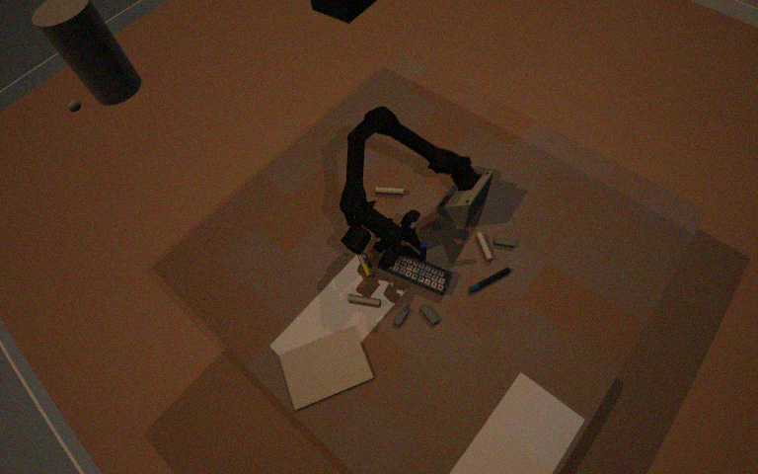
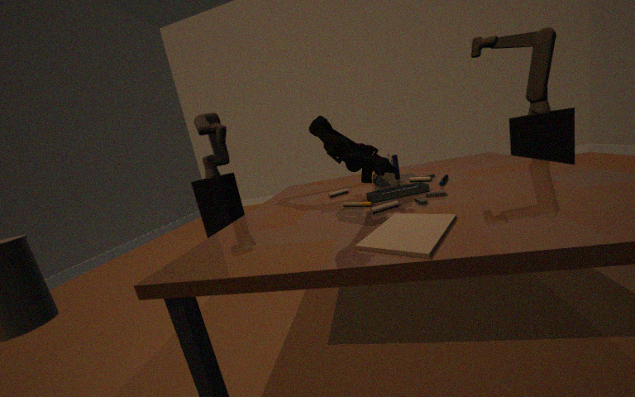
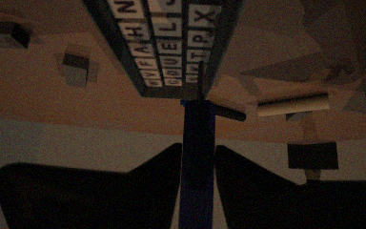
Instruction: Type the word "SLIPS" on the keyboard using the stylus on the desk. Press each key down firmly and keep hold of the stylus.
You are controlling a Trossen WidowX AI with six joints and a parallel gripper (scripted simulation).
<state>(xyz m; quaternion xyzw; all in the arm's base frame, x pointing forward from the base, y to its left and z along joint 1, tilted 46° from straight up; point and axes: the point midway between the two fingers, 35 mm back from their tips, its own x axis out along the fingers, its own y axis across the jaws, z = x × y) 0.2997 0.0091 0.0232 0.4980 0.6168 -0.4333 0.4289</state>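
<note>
My gripper tip is 50 mm past the blue-tipped pen, 180 mm to the right of it and 80 mm above it. Also, from my gripper tip: yellow pencil: 90 mm ahead, 160 mm to the right, 80 mm below; then blue stylus: 10 mm below; then pale pad: 410 mm ahead, 50 mm to the right, 80 mm below.
</note>
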